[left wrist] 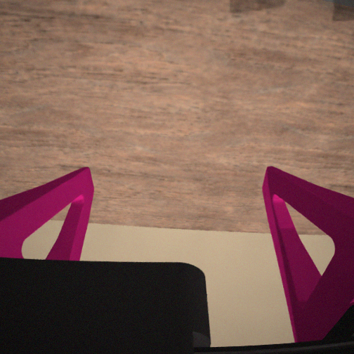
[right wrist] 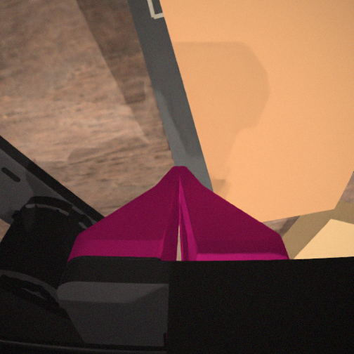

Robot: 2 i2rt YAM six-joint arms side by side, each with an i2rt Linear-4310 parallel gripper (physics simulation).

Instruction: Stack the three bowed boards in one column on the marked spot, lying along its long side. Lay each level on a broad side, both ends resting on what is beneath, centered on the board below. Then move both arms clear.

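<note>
A light orange board fills the right part of the right wrist view, broad face up, over a dark grey mat. A corner of a pale outline shows on the mat at the top, beside the board's edge. Whether other boards lie beneath this one is hidden. My right gripper is shut and empty, its tips in front of the mat's strip, left of the board's near end. My left gripper is open and empty above the wooden table top. No board shows in the left wrist view.
A pale yellow block lies past the board's near end, partly hidden by the gripper body. A black arm part is at the left of the right wrist view. The wooden table ends at a beige area in the left wrist view.
</note>
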